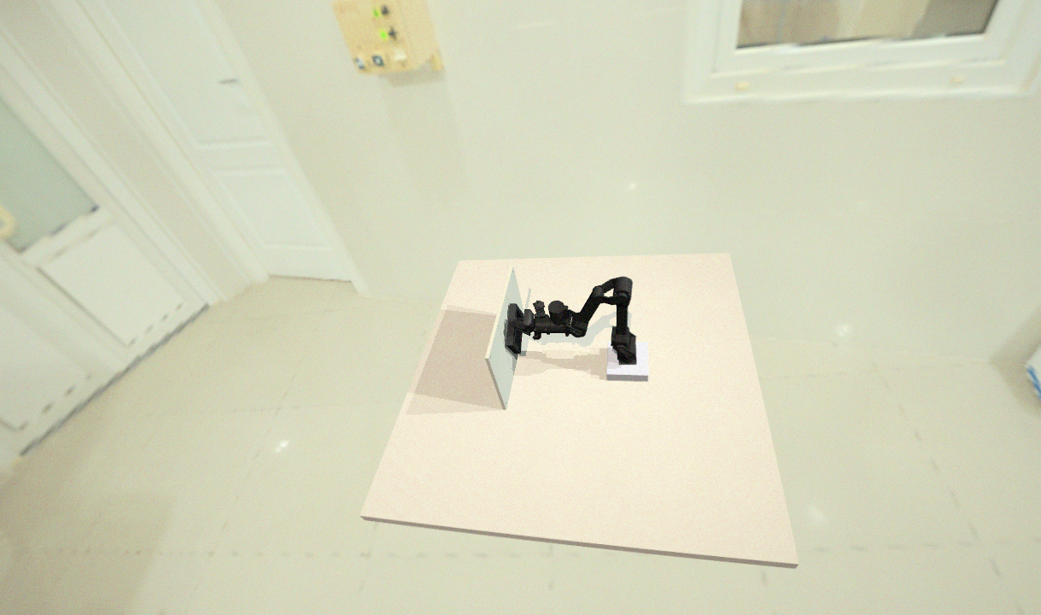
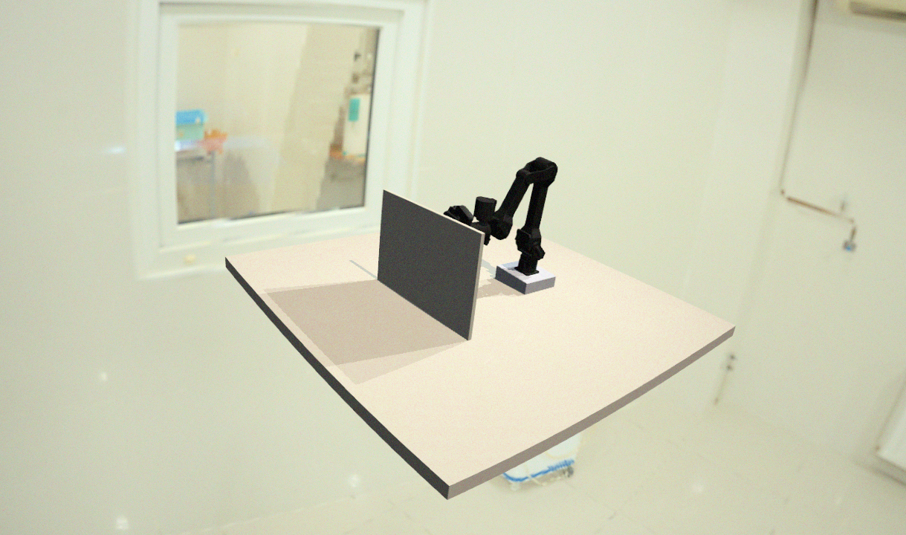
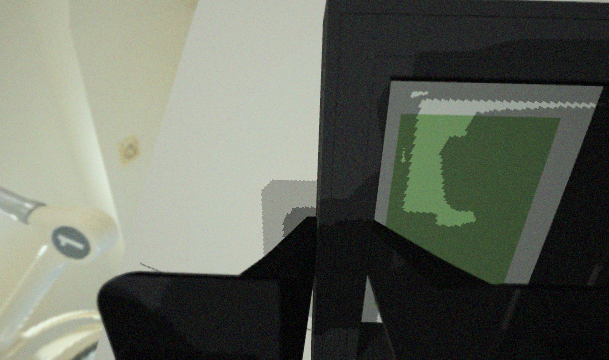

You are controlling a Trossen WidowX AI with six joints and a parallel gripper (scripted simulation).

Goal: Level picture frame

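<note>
My gripper tip is now 20 mm to the left of the picture frame and 50 mm above it. The rest, counted from my gripper tip: wall panel: 10 mm ahead, 60 mm below.
</note>
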